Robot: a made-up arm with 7 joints. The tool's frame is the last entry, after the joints.
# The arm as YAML. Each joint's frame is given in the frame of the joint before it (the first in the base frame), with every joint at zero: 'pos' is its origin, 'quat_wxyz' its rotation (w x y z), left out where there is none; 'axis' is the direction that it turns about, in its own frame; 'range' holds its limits. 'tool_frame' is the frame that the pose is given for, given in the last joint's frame.
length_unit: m
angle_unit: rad
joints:
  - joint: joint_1
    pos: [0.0, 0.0, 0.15]
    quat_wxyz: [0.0, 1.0, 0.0, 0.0]
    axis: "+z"
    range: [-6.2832, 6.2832]
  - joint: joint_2
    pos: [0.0, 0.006, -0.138]
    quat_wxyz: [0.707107, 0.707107, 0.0, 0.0]
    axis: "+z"
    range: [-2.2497, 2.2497]
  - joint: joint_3
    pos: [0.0, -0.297, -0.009]
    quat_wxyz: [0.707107, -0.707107, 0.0, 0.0]
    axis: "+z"
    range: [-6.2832, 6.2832]
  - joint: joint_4
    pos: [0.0, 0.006, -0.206]
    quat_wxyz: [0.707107, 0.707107, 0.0, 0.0]
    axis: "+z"
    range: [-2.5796, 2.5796]
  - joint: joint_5
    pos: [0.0, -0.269, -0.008]
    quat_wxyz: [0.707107, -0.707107, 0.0, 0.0]
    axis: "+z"
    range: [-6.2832, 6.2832]
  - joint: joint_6
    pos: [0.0, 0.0, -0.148]
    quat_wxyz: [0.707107, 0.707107, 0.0, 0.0]
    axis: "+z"
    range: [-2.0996, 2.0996]
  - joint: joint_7
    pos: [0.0, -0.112, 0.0]
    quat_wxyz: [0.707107, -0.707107, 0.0, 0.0]
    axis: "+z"
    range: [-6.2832, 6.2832]
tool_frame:
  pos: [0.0, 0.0, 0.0]
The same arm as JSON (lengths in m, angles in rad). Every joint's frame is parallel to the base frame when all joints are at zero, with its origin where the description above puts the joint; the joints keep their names.
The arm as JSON. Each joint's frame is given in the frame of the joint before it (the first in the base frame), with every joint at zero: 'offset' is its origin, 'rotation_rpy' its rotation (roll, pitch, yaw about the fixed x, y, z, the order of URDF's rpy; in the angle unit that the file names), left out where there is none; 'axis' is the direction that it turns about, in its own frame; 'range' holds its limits. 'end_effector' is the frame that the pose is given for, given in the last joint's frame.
{"length_unit": "m", "angle_unit": "rad", "chain": [
  {"id": "joint_1", "offset": [0.0, 0.0, 0.15], "axis": [0.0, 0.0, -1.0], "range": [-6.2832, 6.2832]},
  {"id": "joint_2", "offset": [0.0, -0.006, 0.138], "axis": [0.0, 1.0, 0.0], "range": [-2.2497, 2.2497]},
  {"id": "joint_3", "offset": [0.0, -0.009, 0.297], "axis": [0.0, 0.0, -1.0], "range": [-6.2832, 6.2832]},
  {"id": "joint_4", "offset": [0.0, -0.006, 0.206], "axis": [0.0, 1.0, 0.0], "range": [-2.5796, 2.5796]},
  {"id": "joint_5", "offset": [0.0, -0.008, 0.269], "axis": [0.0, 0.0, -1.0], "range": [-6.2832, 6.2832]},
  {"id": "joint_6", "offset": [0.0, 0.0, 0.148], "axis": [0.0, 1.0, 0.0], "range": [-2.0996, 2.0996]},
  {"id": "joint_7", "offset": [0.0, 0.0, 0.112], "axis": [0.0, 0.0, -1.0], "range": [-6.2832, 6.2832]}
], "end_effector": {"offset": [0.0, 0.0, 0.0], "rotation_rpy": [3.1416, 0.0, 0.0]}}

